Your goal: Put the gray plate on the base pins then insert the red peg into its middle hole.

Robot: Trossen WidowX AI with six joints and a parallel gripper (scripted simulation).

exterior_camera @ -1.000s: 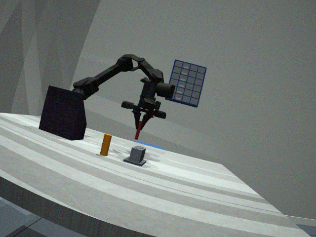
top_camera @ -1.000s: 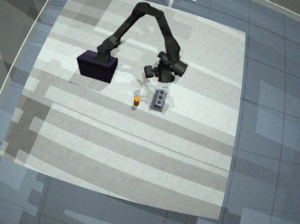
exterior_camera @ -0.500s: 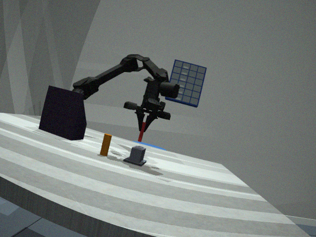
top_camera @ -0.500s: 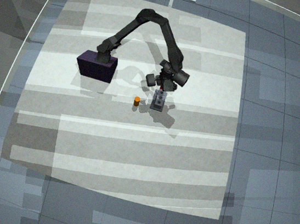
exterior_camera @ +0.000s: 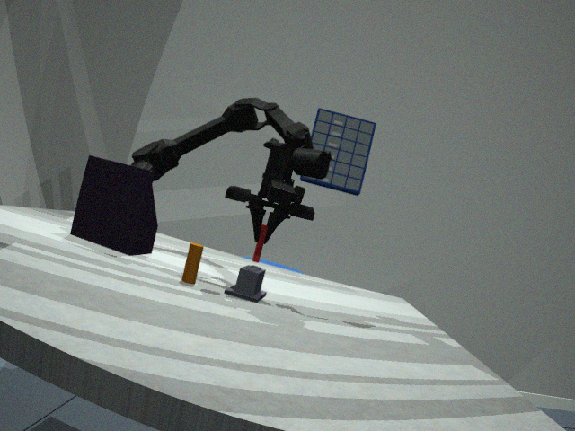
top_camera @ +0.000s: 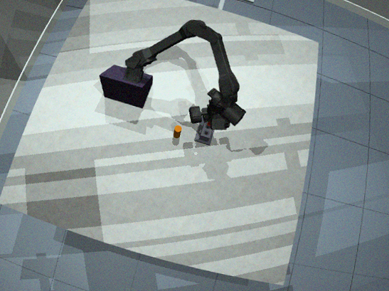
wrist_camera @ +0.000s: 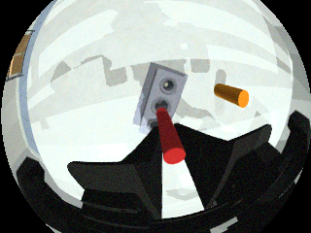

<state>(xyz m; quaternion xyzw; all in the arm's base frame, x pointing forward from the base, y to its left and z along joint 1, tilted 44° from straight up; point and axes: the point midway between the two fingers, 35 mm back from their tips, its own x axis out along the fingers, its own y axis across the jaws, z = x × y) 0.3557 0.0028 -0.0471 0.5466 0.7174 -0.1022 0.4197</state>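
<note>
The red peg lies right at my gripper tip. Round my gripper tip: gray plate (70 mm below); then base (110 mm below); then orange cylinder (110 mm behind, 70 mm to the right, 70 mm below).
</note>
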